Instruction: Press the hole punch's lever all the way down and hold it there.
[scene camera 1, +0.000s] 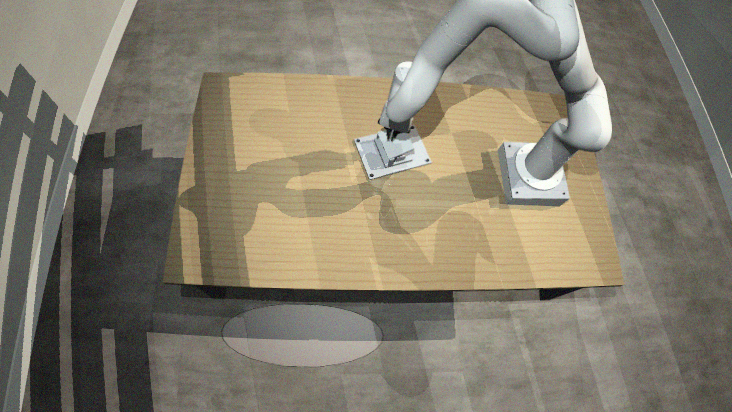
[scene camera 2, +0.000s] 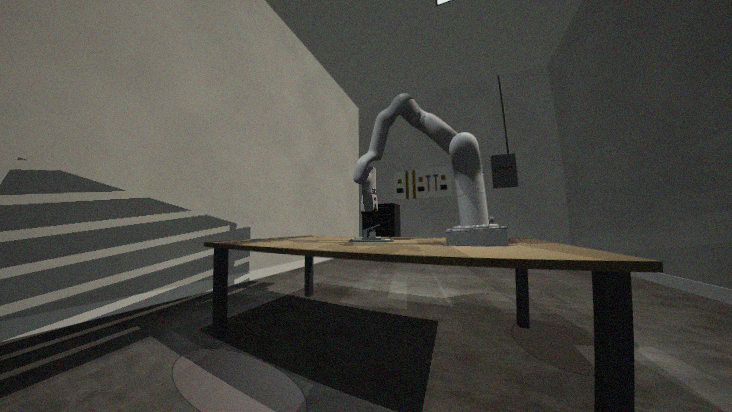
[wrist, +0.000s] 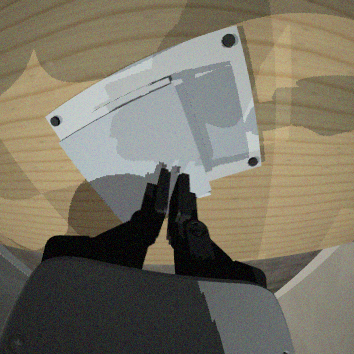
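The hole punch has a pale grey base plate (scene camera 1: 367, 159) (scene camera 2: 357, 240) (wrist: 200, 56) with dark round corner feet, lying on the table. Its wide, flat grey lever (scene camera 1: 396, 145) (wrist: 145, 125) covers much of the plate. In scene camera 2 the lever looks tilted, with one end raised above the plate. My gripper (scene camera 1: 391, 136) (scene camera 2: 375, 208) (wrist: 169, 185) is shut and empty, pointing down over the lever near its edge. In the wrist view the fingertips overlap the lever's lower part. Dark fingertips against the dark cabinet hide whether they touch it.
The wooden table (scene camera 1: 317, 245) (scene camera 2: 435, 253) carries the punch and, to the right in scene camera 1, my arm's square base (scene camera 1: 537, 196) (scene camera 2: 476, 236). A black cabinet (scene camera 2: 390, 220) stands behind the table in scene camera 2. A tool panel hangs on the back wall.
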